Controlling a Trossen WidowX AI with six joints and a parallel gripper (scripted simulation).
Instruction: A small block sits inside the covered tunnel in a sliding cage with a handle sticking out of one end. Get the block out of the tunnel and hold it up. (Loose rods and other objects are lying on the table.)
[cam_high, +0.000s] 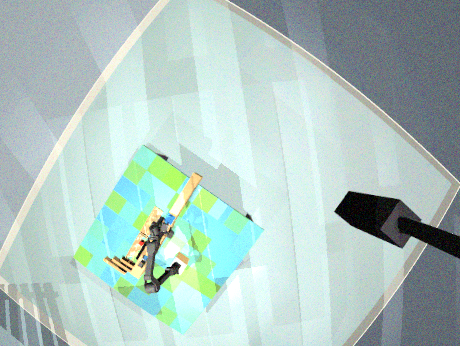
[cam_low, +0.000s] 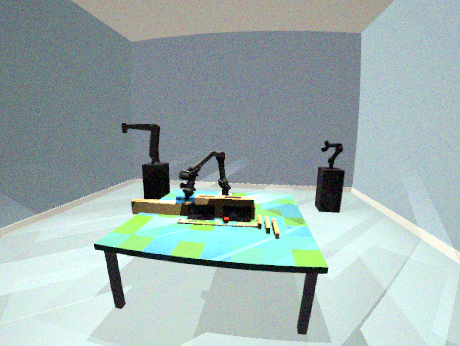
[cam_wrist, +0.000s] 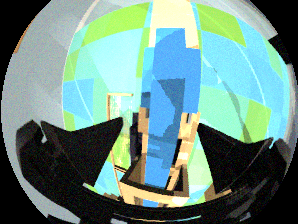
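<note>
The small red block is 80 mm ahead of my gripper tip, 330 mm to the left of it and 100 mm below it. Also, from my gripper tip: tan tunnel: 20 mm ahead, 50 mm to the left, 50 mm below.
</note>
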